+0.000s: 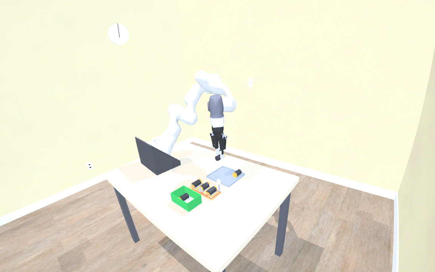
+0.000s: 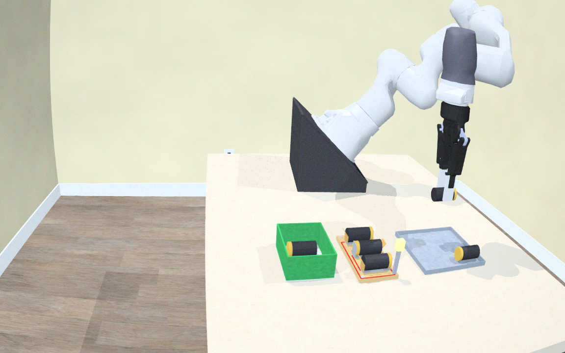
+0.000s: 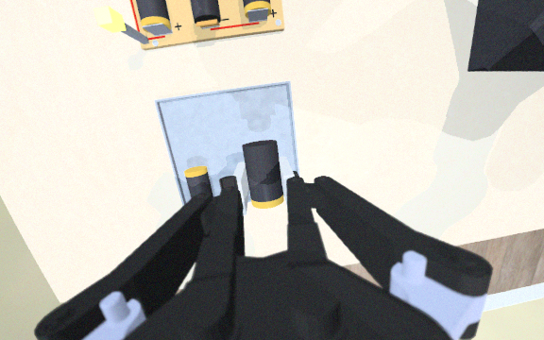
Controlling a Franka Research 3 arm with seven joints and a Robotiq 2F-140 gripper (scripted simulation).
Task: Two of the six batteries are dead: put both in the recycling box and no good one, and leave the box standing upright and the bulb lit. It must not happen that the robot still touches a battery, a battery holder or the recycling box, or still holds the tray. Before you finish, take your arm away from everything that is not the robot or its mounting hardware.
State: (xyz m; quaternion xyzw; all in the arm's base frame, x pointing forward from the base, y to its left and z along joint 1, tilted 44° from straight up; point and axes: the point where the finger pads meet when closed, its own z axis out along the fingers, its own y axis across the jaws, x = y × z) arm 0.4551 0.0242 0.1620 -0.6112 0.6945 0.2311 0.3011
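Now: the green recycling box 36 cm to the right of my hand, 14 cm below it and 2 cm ahead of it. Also, from my hand: grey tray (15 cm below, 4 cm ahead, 1 cm to the right).
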